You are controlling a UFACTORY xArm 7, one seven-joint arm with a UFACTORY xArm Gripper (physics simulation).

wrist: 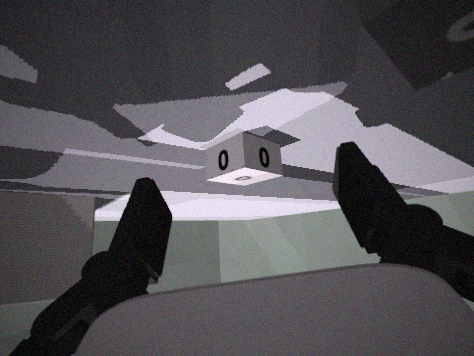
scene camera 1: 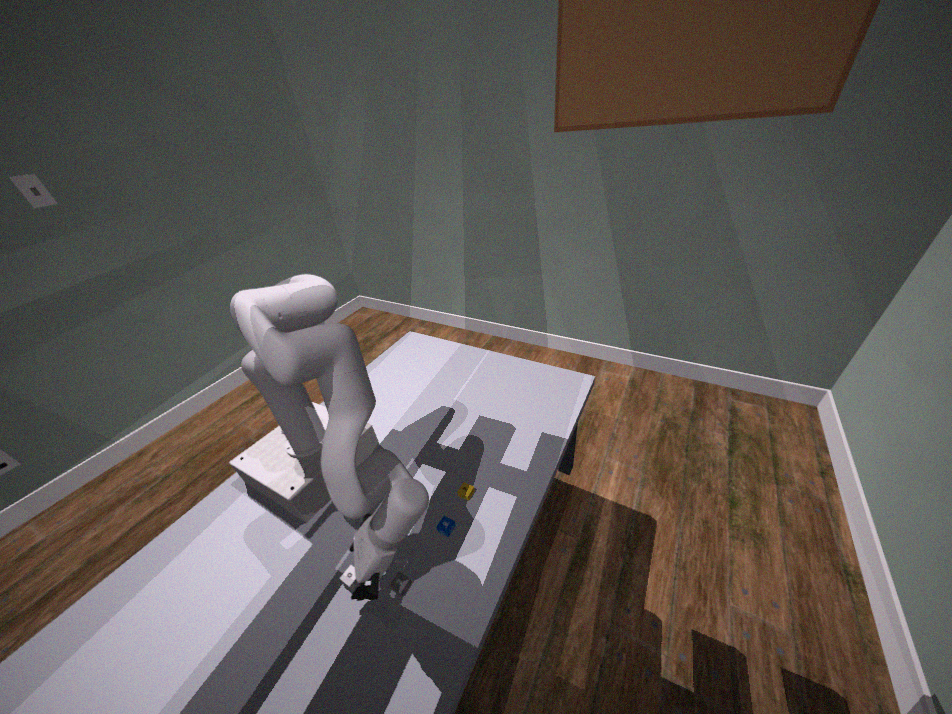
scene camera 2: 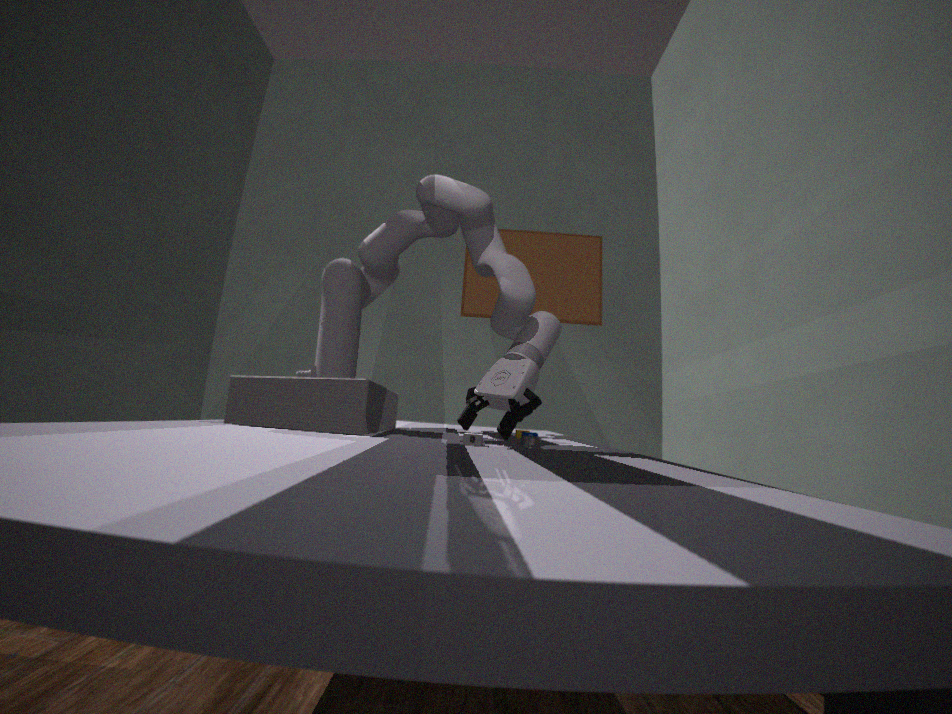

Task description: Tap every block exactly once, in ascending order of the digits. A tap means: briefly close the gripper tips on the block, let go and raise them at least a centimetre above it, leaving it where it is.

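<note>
The white block (scene camera 1: 348, 574) (scene camera 2: 471, 438) (wrist: 225, 160) marked 0 sits on the table. My gripper (scene camera 1: 361, 588) (scene camera 2: 484, 430) (wrist: 246, 181) is open and empty, tilted low at the white block, which appears between the two spread fingertips in the wrist view; the exact gap is hard to tell. The grey block (scene camera 1: 398, 584) stands close beside the gripper in scene camera 1. The blue block (scene camera 1: 446, 525) (scene camera 2: 529, 437) and the yellow block (scene camera 1: 466, 491) (scene camera 2: 520, 433) stand farther along the table. Digits on the grey, blue and yellow blocks are not readable here.
The robot's base box (scene camera 1: 272, 461) (scene camera 2: 307, 403) stands on the table (scene camera 1: 530, 376) (scene camera 2: 269, 607). A dark face with a pale curved mark, seemingly the grey block (wrist: 425, 45), fills the wrist view's top right corner. Heavy shadows cross the table.
</note>
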